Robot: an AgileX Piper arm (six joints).
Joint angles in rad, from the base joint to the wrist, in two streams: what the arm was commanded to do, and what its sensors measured. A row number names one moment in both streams.
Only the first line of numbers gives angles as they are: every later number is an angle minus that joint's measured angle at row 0.
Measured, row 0:
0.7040, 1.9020, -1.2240, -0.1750, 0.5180, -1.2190
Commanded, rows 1 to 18:
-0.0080, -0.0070, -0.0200, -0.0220, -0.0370, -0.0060
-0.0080, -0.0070, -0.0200, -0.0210, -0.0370, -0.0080
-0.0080, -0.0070, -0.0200, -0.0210, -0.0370, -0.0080
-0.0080, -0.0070, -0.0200, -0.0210, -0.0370, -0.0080
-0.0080, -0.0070, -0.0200, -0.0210, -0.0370, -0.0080
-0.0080, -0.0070, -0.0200, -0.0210, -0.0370, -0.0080
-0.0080, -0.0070, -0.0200, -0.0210, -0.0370, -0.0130
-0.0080, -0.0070, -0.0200, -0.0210, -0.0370, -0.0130
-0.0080, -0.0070, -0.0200, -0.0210, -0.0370, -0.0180
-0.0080, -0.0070, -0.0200, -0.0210, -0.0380, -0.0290
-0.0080, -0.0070, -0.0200, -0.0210, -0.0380, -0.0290
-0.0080, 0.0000, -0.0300, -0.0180, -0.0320, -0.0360
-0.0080, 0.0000, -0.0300, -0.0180, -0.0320, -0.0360
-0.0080, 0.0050, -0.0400, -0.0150, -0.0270, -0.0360
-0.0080, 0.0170, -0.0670, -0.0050, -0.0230, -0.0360
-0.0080, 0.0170, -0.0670, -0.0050, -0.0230, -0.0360
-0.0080, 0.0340, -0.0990, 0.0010, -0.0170, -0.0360
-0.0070, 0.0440, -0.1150, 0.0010, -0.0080, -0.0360
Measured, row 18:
0.0000, 0.0330, -0.0600, 0.0030, 0.0270, -0.0330
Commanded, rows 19 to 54:
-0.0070, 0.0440, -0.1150, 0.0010, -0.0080, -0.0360
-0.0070, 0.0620, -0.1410, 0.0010, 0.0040, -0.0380
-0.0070, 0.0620, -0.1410, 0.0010, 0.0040, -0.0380
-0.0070, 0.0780, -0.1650, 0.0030, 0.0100, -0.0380
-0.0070, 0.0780, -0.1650, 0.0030, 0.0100, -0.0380
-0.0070, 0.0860, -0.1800, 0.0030, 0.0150, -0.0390
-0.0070, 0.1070, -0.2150, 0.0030, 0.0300, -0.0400
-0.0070, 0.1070, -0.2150, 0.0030, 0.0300, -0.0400
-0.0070, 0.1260, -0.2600, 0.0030, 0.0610, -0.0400
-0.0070, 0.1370, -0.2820, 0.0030, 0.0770, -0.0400
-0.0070, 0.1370, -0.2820, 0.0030, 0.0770, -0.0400
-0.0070, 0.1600, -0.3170, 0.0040, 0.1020, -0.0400
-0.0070, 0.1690, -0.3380, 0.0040, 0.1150, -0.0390
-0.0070, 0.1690, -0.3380, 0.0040, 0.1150, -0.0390
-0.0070, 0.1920, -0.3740, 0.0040, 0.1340, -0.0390
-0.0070, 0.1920, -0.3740, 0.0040, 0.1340, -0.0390
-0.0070, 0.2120, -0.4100, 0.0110, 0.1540, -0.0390
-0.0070, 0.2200, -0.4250, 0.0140, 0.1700, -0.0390
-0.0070, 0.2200, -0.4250, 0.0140, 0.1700, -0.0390
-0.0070, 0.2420, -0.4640, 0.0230, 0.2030, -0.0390
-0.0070, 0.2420, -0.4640, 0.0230, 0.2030, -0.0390
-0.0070, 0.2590, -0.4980, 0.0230, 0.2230, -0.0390
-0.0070, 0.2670, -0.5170, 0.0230, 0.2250, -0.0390
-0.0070, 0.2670, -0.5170, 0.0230, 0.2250, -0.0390
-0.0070, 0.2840, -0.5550, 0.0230, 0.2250, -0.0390
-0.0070, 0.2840, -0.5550, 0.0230, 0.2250, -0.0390
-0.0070, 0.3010, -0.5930, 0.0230, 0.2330, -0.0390
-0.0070, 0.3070, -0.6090, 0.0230, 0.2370, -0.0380
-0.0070, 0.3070, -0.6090, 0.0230, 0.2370, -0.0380
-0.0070, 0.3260, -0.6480, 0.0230, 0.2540, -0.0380
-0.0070, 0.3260, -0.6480, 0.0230, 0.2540, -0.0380
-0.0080, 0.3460, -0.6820, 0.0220, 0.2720, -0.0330
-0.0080, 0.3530, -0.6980, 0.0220, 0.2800, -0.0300
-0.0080, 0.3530, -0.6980, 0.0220, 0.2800, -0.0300
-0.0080, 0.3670, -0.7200, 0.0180, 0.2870, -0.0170
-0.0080, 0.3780, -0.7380, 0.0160, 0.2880, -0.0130
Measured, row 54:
-0.0030, 0.3740, -0.6990, 0.0240, 0.3190, -0.0290
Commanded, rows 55 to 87:
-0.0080, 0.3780, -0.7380, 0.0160, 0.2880, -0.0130
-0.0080, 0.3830, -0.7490, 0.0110, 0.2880, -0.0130
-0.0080, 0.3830, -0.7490, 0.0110, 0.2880, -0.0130
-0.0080, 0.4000, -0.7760, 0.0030, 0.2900, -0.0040
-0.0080, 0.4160, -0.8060, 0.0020, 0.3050, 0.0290
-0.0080, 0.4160, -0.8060, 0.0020, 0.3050, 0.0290
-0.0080, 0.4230, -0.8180, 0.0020, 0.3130, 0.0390
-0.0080, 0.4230, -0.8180, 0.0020, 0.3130, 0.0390
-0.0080, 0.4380, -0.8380, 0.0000, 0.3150, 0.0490
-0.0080, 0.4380, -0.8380, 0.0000, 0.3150, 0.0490
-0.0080, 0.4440, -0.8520, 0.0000, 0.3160, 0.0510
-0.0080, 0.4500, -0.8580, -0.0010, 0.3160, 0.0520
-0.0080, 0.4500, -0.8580, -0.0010, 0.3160, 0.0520
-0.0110, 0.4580, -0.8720, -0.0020, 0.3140, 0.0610
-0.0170, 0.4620, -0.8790, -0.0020, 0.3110, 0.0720
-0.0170, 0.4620, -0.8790, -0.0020, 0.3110, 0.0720
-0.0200, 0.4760, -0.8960, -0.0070, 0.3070, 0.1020
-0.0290, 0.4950, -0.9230, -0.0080, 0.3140, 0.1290
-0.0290, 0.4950, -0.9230, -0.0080, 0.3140, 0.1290
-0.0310, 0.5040, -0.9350, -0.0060, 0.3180, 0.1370
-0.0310, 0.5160, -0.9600, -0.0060, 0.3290, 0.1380
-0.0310, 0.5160, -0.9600, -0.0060, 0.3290, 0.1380
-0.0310, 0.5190, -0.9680, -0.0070, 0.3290, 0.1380
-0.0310, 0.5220, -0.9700, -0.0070, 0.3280, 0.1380
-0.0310, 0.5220, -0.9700, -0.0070, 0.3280, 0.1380
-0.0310, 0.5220, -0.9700, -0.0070, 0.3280, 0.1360
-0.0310, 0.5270, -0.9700, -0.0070, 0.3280, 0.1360
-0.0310, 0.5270, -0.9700, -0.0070, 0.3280, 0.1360
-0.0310, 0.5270, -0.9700, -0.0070, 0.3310, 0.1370
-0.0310, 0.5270, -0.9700, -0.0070, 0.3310, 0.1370
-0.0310, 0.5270, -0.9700, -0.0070, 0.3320, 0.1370
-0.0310, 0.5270, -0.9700, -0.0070, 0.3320, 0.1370
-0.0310, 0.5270, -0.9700, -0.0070, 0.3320, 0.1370
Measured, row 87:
-0.0310, 0.5380, -0.9510, 0.0080, 0.3780, 0.1350
